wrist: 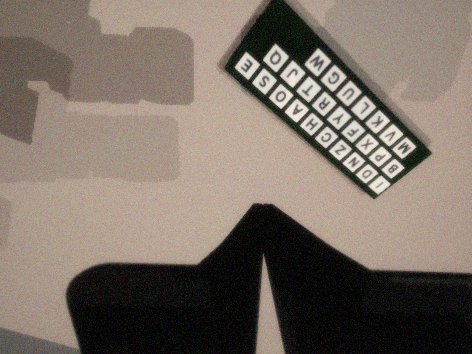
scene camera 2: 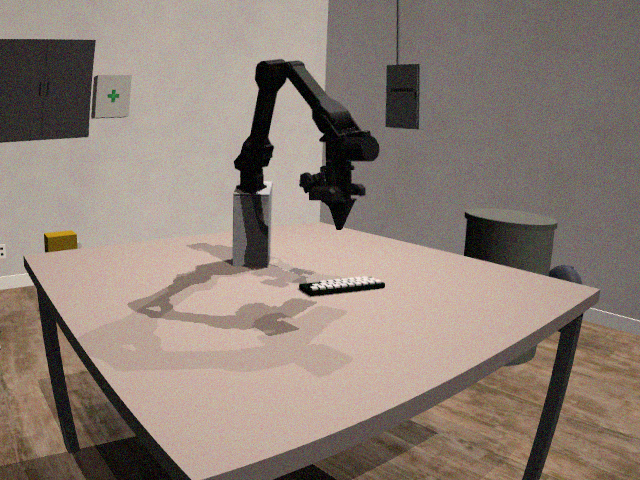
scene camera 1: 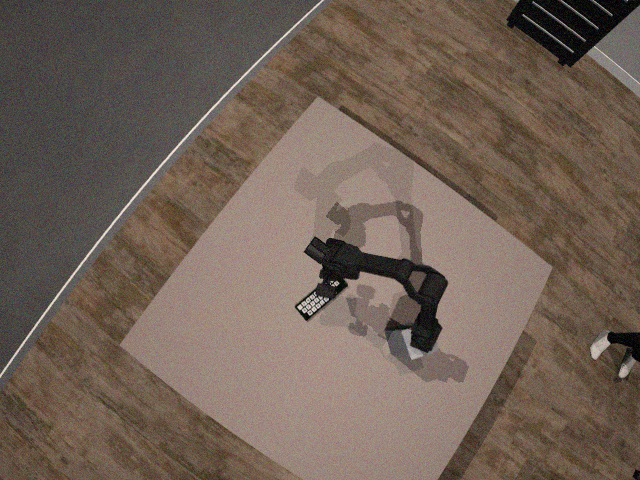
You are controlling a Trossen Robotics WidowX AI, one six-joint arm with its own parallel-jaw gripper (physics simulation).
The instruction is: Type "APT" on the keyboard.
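Places are measured from the arm's base along level axes (x right, y back, z down), in millimetres.
Pixels of known places: gripper, fingertip midpoint: (wrist: 261, 213) (scene camera 2: 339, 229); arm's base, origin of the base link: (scene camera 2: 251, 187) (scene camera 1: 421, 340).
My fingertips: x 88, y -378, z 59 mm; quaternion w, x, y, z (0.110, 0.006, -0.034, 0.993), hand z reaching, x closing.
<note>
Ahead of a thing's pixels: the offset from my fingertips to its middle. Level surfaces: height alone.
The keyboard {dx -69, dy +31, dz +151 mm} (scene camera 1: 306, 310) (scene camera 2: 345, 285) (wrist: 336, 120) is a small dark slab with white lettered keys, lying flat on the table. In the wrist view it lies slanted at upper right, its letters turned upside down. The A key {dx -34, dy +26, dz +144 mm} (wrist: 296, 111) is in the outer row nearest the fingers, the P key {dx -126, dy +4, dz +144 mm} (wrist: 380, 157) near the lower right end, and the T key {dx -38, dy +46, dz +144 mm} (wrist: 307, 91) in the middle row. My gripper (scene camera 2: 339, 227) (wrist: 261, 213) is shut and empty, hanging well above the table. In the wrist view its tips show below the keyboard, apart from it; scene camera 1 has arm parts covering some keys.
The arm's base stands on a pale pedestal (scene camera 1: 415, 353) (scene camera 2: 251, 227) on the table {dz +159 mm} (scene camera 1: 217, 320) (scene camera 2: 413, 351). Arm shadows fall across the table top. A green-grey bin (scene camera 2: 509, 242) stands beyond the table. A person's feet (scene camera 1: 599, 346) show at the right in scene camera 1.
</note>
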